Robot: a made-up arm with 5 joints.
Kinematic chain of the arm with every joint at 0, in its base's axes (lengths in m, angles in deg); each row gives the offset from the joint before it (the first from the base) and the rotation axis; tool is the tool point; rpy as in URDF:
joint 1: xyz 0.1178 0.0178 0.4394 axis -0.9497 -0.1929 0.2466
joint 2: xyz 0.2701 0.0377 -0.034 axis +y
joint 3: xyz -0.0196 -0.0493 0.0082 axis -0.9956 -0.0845 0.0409
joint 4: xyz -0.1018 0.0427 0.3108 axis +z
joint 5: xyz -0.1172 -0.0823 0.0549 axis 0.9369 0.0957 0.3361
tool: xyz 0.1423 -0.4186 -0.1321 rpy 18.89 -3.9 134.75
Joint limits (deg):
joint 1: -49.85..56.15
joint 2: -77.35..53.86
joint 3: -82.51..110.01
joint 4: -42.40..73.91
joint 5: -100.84..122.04
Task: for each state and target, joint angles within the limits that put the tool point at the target. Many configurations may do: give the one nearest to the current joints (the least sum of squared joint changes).
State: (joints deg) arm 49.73 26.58 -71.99 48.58 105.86
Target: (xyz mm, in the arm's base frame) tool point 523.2 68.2 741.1
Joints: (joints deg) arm 14.32 53.86 -82.51 21.67 112.73
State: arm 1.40 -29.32 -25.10 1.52 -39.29
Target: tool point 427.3 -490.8 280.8
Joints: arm -4.11 -30.14 -41.18 12.81 -2.14
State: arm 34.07 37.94 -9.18 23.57 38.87
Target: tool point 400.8 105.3 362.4
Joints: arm 38.48 36.15 -18.46 71.99 61.34
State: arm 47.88 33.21 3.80 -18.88 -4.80
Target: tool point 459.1 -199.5 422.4
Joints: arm 17.04 36.75 -13.29 23.94 36.34
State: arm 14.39 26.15 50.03 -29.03 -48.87
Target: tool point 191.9 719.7 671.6
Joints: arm 41.86 30.43 80.74 -10.05 -35.64
